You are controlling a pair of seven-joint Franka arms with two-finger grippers.
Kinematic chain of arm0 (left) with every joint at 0, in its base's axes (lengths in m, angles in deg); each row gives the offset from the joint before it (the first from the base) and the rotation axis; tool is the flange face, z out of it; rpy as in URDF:
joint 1: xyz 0 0 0.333 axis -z
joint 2: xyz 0 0 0 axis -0.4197 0.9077 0
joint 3: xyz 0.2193 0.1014 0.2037 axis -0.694 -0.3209 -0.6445
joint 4: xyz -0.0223 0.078 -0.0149 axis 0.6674 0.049 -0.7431
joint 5: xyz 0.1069 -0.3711 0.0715 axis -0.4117 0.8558 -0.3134
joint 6: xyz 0 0 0 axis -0.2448 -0.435 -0.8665
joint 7: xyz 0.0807 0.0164 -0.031 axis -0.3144 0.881 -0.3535
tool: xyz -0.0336 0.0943 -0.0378 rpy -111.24 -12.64 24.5
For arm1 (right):
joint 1: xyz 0 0 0.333 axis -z
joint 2: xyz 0 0 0 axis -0.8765 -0.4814 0
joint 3: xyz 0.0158 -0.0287 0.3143 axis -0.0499 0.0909 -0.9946
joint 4: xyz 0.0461 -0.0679 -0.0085 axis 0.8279 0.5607 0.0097
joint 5: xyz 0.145 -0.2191 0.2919 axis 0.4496 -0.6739 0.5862
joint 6: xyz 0 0 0 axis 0.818 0.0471 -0.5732
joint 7: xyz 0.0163 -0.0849 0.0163 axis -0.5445 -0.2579 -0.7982
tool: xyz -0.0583 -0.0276 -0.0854 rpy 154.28 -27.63 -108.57
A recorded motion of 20 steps. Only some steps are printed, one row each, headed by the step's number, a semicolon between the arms.
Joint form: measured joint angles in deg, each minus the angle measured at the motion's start. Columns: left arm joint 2, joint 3, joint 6, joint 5, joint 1, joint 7, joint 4; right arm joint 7, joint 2, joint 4, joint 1, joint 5, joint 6, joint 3.
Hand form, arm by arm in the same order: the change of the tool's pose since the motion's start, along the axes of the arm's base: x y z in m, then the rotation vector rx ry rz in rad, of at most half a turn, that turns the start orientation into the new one. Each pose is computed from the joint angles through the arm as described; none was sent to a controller.
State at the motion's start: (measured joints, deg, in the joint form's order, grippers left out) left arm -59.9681 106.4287 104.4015 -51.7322 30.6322 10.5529 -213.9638; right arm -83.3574 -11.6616 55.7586 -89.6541 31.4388 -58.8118 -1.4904
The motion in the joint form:
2: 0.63 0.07 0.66 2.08 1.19 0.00 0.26; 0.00 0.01 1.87 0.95 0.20 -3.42 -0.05
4: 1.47 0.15 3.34 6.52 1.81 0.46 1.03; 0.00 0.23 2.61 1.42 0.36 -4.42 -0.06
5: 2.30 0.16 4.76 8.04 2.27 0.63 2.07; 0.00 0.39 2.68 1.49 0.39 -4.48 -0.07
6: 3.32 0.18 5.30 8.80 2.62 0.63 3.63; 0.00 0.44 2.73 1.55 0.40 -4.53 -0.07
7: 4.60 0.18 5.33 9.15 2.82 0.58 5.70; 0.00 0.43 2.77 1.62 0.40 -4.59 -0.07
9: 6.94 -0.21 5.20 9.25 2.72 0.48 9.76; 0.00 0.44 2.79 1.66 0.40 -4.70 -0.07
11: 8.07 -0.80 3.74 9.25 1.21 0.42 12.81; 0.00 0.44 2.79 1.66 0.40 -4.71 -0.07
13: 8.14 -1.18 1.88 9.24 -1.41 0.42 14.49; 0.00 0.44 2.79 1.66 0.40 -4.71 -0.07
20: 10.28 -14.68 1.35 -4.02 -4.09 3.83 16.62; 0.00 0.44 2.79 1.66 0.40 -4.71 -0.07
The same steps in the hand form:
2: -0.0046 -0.0115 -0.0015 -0.0311 0.0126 0.0007; 0.0028 -0.0071 -0.0099 0.0237 -0.0150 -0.0062
4: -0.0018 -0.0254 0.0016 -0.1124 0.0091 0.0326; 0.0038 -0.0114 -0.0120 0.0316 -0.0193 -0.0124
5: 0.0022 -0.0345 0.0053 -0.1508 -0.0007 0.0401; 0.0039 -0.0120 -0.0107 0.0333 -0.0212 -0.0135
6: 0.0073 -0.0434 0.0105 -0.1779 -0.0061 0.0414; 0.0041 -0.0126 -0.0105 0.0339 -0.0219 -0.0145
7: 0.0144 -0.0521 0.0170 -0.2011 -0.0091 0.0403; 0.0044 -0.0132 -0.0108 0.0341 -0.0219 -0.0155
9: 0.0331 -0.0619 0.0307 -0.2395 -0.0209 0.0472; 0.0047 -0.0135 -0.0107 0.0352 -0.0232 -0.0159
11: 0.0538 -0.0553 0.0440 -0.2582 -0.0246 0.0768; 0.0047 -0.0135 -0.0107 0.0354 -0.0233 -0.0158
13: 0.0723 -0.0368 0.0545 -0.2614 -0.0244 0.1200; 0.0047 -0.0135 -0.0107 0.0354 -0.0233 -0.0158
20: 0.1537 0.1059 0.0504 -0.1097 -0.1271 0.2123; 0.0047 -0.0135 -0.0107 0.0354 -0.0233 -0.0158

